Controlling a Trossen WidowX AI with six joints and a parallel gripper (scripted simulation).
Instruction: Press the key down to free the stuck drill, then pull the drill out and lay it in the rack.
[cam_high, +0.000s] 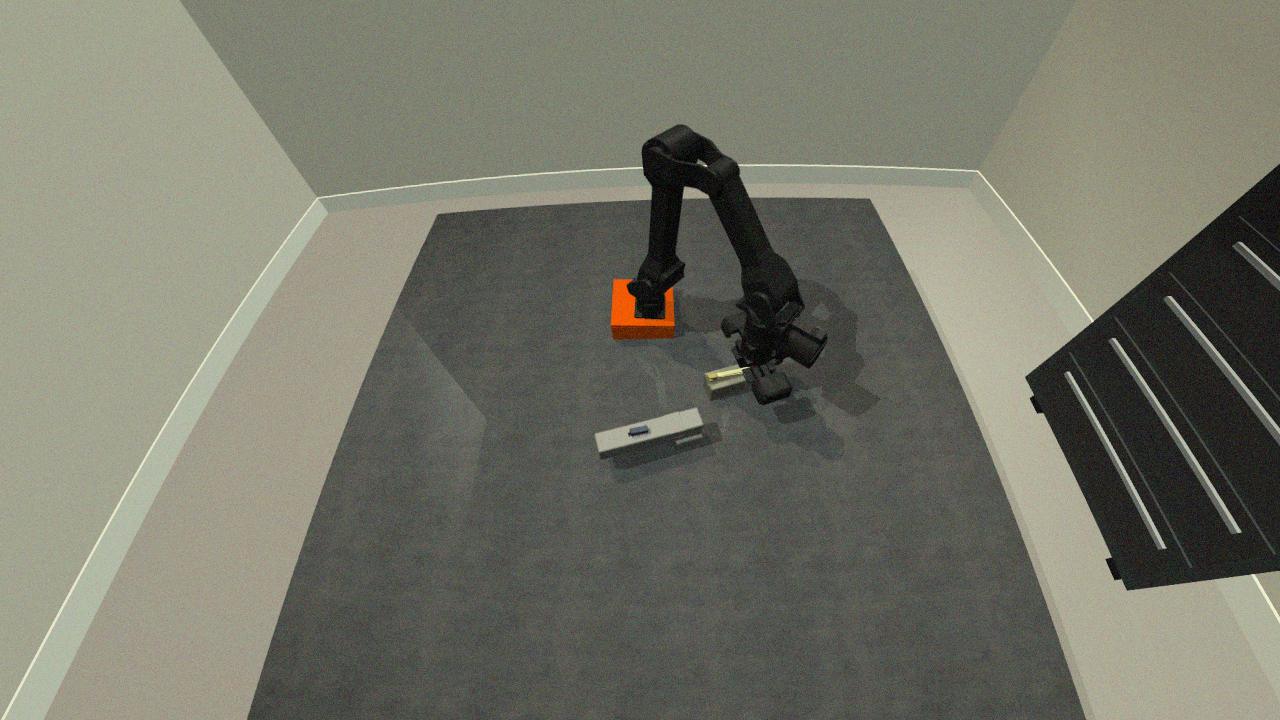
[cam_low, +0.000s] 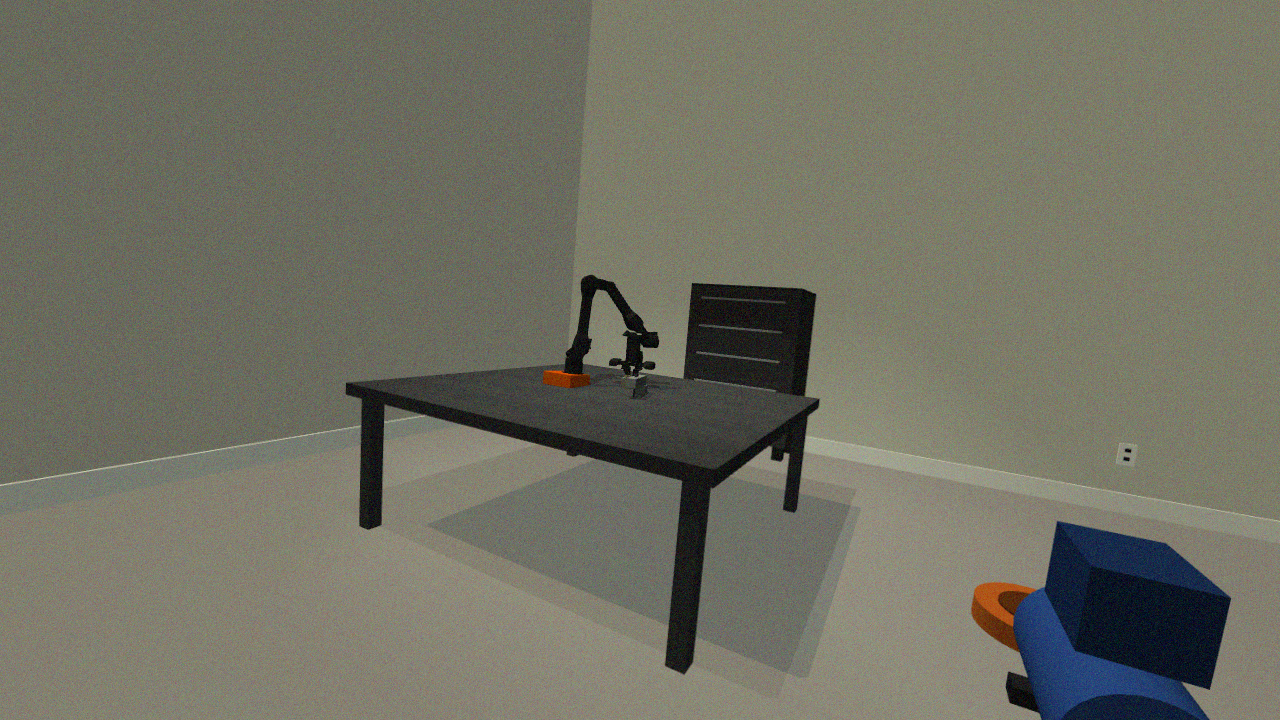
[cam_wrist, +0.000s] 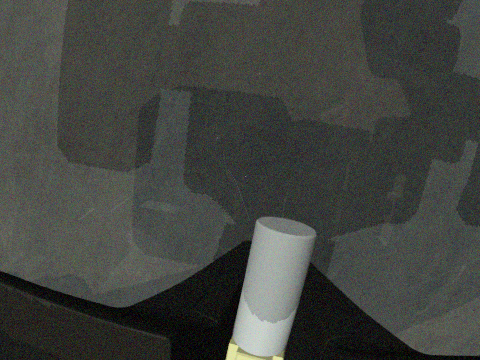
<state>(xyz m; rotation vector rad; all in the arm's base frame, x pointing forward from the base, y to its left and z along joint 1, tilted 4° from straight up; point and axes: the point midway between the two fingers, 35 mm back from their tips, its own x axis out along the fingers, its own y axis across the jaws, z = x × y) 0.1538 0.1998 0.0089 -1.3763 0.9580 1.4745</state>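
Now: the drill 10 mm ahead of my gripper tip, 40 mm to the right of it and 40 mm above it. From my gripper tip the other things lie so: small blue key (150 mm ahead, 210 mm to the right, 40 mm above); then rack (20 mm ahead, 50 mm to the right, 10 mm above).
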